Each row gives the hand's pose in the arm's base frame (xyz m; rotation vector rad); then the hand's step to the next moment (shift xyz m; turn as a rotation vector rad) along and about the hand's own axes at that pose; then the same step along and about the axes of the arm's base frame.
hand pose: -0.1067 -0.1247 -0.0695 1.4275 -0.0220 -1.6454
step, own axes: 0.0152 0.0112 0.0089 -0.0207 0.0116 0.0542
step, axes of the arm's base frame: 0.0014 -0.0207 -0.0026 -0.0377 -0.0221 0.0399
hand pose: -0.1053 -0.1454 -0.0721 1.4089 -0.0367 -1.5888
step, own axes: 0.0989 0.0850 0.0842 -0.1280 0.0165 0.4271
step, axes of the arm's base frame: 0.0021 -0.1552 0.0039 -0.3380 -0.1576 0.2449
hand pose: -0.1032 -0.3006 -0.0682 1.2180 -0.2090 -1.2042
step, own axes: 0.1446 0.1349 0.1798 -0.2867 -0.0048 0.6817
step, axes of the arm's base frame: 0.0168 -0.2403 0.1157 -0.5927 -0.1823 0.4030
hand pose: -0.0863 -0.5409 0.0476 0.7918 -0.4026 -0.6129
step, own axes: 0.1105 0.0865 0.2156 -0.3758 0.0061 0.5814
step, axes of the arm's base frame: -0.0040 -0.1394 0.2161 -0.6011 -0.0652 0.3372
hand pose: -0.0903 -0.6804 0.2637 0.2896 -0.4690 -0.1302
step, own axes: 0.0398 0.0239 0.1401 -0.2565 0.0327 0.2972
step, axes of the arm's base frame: -0.0282 -0.0191 0.1436 -0.3626 0.0070 0.1539
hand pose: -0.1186 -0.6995 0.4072 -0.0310 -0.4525 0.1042
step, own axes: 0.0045 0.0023 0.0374 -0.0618 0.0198 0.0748
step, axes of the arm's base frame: -0.0126 0.0030 0.0355 -0.0899 0.0136 0.0393
